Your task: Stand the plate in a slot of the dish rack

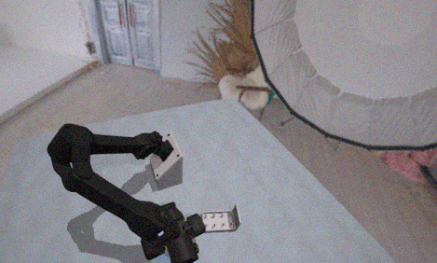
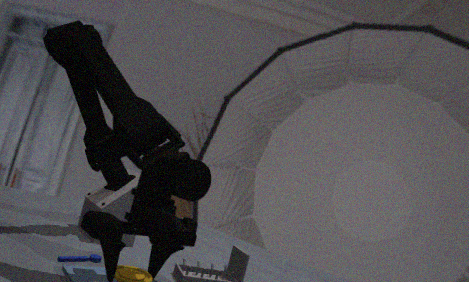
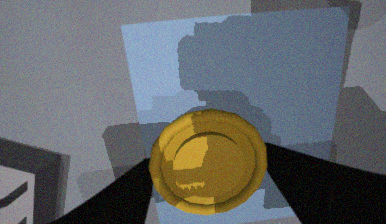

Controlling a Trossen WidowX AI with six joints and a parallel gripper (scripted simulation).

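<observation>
Now: the light blue mat 10 mm ahead of my gripper tip, 30 mm to the right of it and 10 mm below it. Round my gripper tip: white cup 100 mm ahead, 110 mm to the right, 10 mm above; then blue spoon 110 mm behind, 30 mm to the right, 10 mm below; then yellow plate 10 mm above.
</observation>
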